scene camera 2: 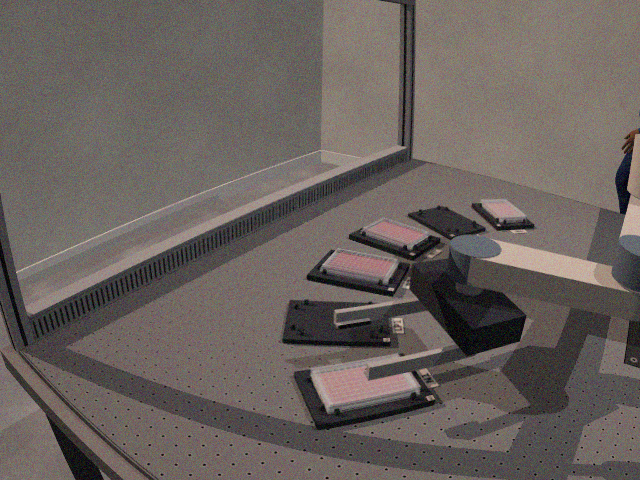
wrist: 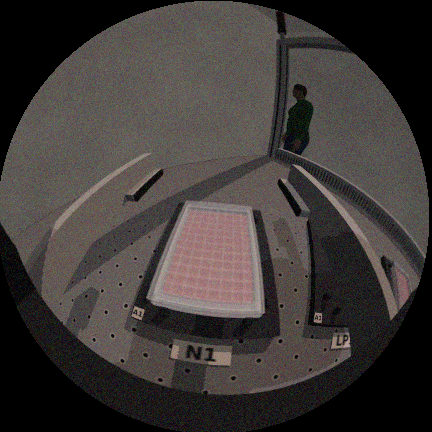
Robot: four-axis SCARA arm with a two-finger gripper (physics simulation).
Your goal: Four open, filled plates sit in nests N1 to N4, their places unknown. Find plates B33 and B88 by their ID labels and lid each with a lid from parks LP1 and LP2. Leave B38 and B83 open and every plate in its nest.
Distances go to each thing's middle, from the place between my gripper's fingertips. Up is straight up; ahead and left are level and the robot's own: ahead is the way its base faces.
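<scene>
With respect to the nest N1 (scene camera 2: 322, 420), my hand is 90 mm above it, 20 mm to the left of it and 20 mm past it. Counting from my hand, I find the nest n3 (scene camera 2: 355, 236) 90 mm below, 500 mm to the right and 190 mm ahead. The N1 label (wrist: 184, 350) is 90 mm below my hand, 90 mm to the right of it and 80 mm behind it, while the lid park LP1 (scene camera 2: 317, 318) is 90 mm below my hand, 150 mm to the right of it and 110 mm ahead of it.
</scene>
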